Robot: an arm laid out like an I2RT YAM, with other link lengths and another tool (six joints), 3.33 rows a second.
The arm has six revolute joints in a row. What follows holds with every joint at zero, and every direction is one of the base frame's. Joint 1 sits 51 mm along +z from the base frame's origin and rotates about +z. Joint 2 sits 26.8 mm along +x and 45.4 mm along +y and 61 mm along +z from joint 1 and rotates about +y. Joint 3 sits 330 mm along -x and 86 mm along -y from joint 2 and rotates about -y. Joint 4 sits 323.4 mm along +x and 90.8 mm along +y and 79.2 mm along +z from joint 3 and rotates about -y. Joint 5 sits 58.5 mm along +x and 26.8 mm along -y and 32 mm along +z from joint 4 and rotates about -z. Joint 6 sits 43.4 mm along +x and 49.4 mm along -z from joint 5 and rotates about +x. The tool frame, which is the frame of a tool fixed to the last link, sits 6 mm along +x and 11 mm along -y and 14 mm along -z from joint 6; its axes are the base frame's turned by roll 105.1, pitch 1.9 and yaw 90 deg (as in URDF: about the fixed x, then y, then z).
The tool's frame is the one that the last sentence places.
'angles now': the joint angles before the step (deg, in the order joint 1, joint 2, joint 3, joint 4, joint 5, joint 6). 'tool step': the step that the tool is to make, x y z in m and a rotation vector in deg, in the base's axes. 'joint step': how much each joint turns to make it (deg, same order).
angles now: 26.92 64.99 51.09 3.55 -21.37 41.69
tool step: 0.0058 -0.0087 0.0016 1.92 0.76 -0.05
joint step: -2.34 0.00 0.00 0.84 -2.61 1.77
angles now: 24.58 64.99 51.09 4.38 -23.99 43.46
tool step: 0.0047 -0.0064 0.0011 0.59 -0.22 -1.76
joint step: -1.39 0.00 -0.01 0.66 0.29 0.55
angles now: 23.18 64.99 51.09 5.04 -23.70 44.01
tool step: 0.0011 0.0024 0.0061 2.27 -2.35 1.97
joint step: -0.02 0.00 0.01 3.46 -2.12 1.00
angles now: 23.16 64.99 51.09 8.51 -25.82 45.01
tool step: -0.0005 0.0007 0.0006 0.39 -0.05 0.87
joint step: 0.02 0.00 0.00 0.33 -0.88 0.29
